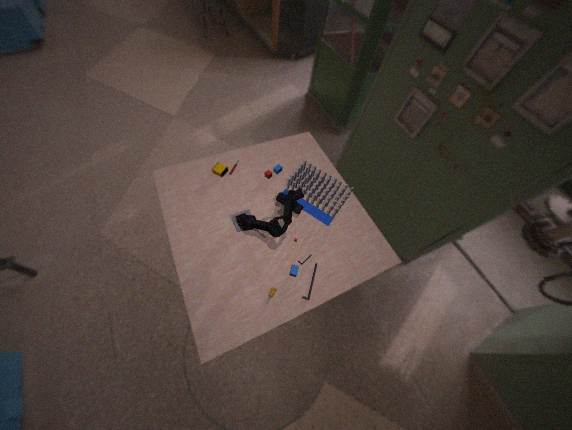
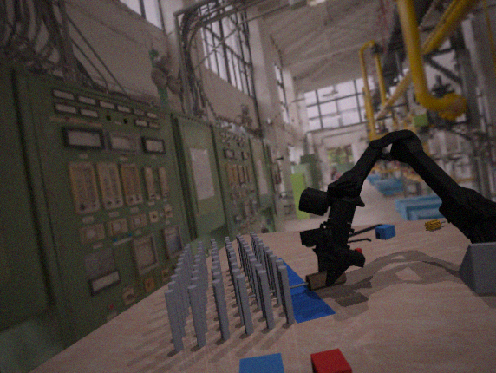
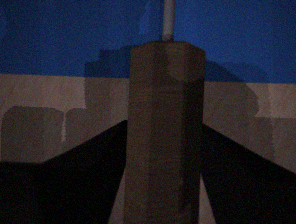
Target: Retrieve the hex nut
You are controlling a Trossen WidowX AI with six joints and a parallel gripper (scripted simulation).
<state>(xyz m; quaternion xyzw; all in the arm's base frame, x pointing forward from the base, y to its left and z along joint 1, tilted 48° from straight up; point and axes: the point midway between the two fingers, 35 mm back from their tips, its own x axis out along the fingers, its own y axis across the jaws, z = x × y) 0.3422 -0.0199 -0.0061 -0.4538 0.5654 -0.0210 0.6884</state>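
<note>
My gripper tip is 10 cm short of the blue taped strip, 4 cm to the left of it and 1 cm above it. From my gripper tip the other things lie so: yellow scraper: 37 cm behind, 48 cm to the right, 1 cm above; yellow block: 35 cm behind, 47 cm to the left, 1 cm above; red cube: 4 cm behind, 31 cm to the left, 1 cm above.
</note>
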